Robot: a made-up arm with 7 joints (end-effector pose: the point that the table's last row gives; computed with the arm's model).
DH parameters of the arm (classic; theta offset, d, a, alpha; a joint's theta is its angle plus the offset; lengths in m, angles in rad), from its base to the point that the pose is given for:
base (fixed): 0 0 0 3.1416
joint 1: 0 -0.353 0 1.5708
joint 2: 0 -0.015 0 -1.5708
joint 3: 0 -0.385 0 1.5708
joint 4: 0 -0.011 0 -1.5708
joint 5: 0 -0.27 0 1.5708
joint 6: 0 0 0 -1.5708
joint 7: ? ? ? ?
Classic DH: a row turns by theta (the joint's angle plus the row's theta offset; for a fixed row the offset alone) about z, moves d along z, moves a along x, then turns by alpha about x.
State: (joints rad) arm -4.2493 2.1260 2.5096 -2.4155 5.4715 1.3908 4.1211
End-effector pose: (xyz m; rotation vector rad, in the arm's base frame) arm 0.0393 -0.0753 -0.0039 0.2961 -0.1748 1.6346
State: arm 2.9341 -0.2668 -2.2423 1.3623 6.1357 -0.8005 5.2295
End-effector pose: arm 0.3845 -0.1962 0.8487 -2.4969 -0.4572 0.6914
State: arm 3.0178 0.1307 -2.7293 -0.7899 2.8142 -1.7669 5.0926
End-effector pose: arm -0.1455 0.0600 0.9940 1.1102 -2.0031 -0.4445
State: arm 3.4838 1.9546 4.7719 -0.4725 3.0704 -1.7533 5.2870
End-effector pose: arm -0.5848 0.2025 0.1012 -0.5462 1.4525 0.9569
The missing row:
joint 7: 0 -0.15 0 0
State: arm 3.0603 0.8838 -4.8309 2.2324 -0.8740 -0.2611 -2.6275
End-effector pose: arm -0.1447 0.3495 0.4479 0.4090 -1.4807 1.5524
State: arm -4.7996 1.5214 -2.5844 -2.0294 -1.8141 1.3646 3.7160
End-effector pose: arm -0.2401 -0.2490 0.2180 1.0265 1.7387 0.3275
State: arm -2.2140 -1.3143 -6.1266 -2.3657 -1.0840 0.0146 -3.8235
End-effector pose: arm 0.0768 -0.1391 0.0917 0.4264 0.3550 0.3610
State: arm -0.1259 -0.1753 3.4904 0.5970 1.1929 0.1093 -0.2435
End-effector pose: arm -0.3497 0.0483 1.0322 1.3664 1.9269 0.3099
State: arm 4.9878 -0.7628 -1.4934 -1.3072 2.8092 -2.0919 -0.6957
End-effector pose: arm 0.0495 -0.4449 0.7239 -2.1932 0.0708 -1.4006
